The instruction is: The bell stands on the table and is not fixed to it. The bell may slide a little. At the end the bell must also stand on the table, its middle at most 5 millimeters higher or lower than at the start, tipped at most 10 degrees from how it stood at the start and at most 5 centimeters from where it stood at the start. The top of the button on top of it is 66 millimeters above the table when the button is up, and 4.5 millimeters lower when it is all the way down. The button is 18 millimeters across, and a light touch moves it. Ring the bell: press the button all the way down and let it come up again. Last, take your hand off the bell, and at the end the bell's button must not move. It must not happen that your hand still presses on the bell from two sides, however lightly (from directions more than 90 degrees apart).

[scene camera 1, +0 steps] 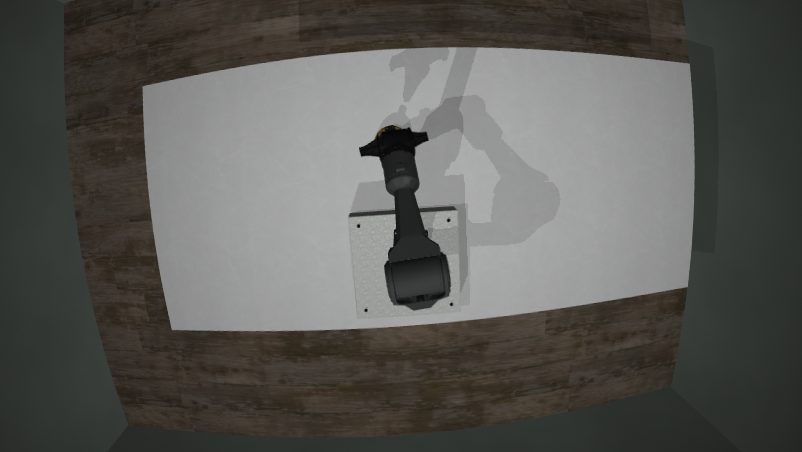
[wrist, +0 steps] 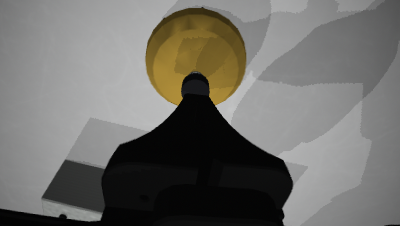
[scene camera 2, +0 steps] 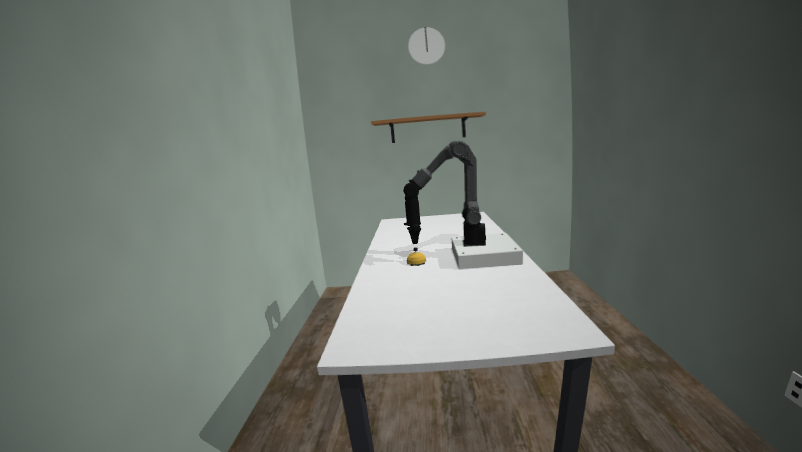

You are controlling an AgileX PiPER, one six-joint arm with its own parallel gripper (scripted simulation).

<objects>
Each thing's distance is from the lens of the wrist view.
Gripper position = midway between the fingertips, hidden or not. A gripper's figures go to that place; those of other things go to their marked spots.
my gripper [wrist: 195, 110]: 13 cm
bell [wrist: 211, 45]: 16 cm
</objects>
